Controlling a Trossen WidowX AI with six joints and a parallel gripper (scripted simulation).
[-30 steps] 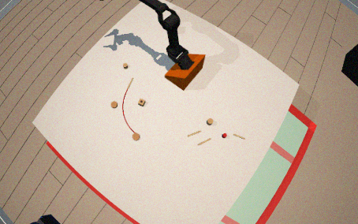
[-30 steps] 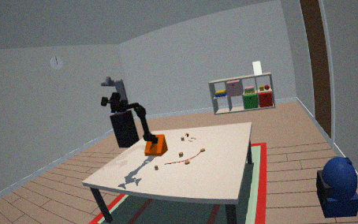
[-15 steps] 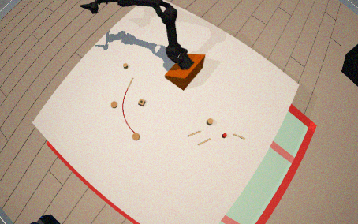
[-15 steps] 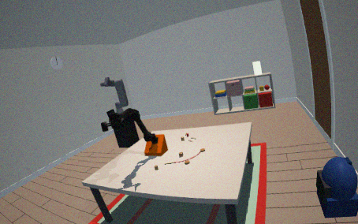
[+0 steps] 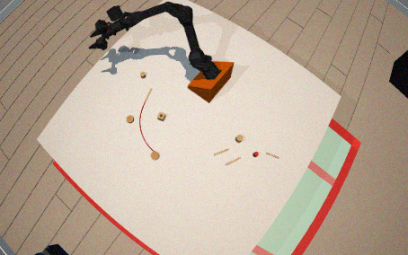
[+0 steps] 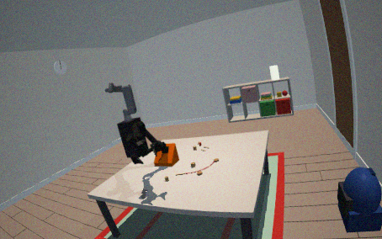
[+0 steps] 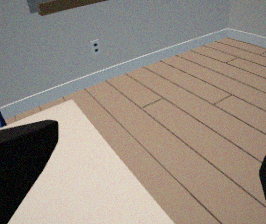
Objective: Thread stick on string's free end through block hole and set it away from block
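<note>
My gripper tip is 47 cm to the right of the wooden block, 27 cm above it and 2 cm short of it. From my gripper tip the other things lie so: round wooden button (57 cm to the left, 28 cm below, 19 cm ahead); then thin wooden stick (34 cm to the left, 28 cm below, 2 cm behind).
</note>
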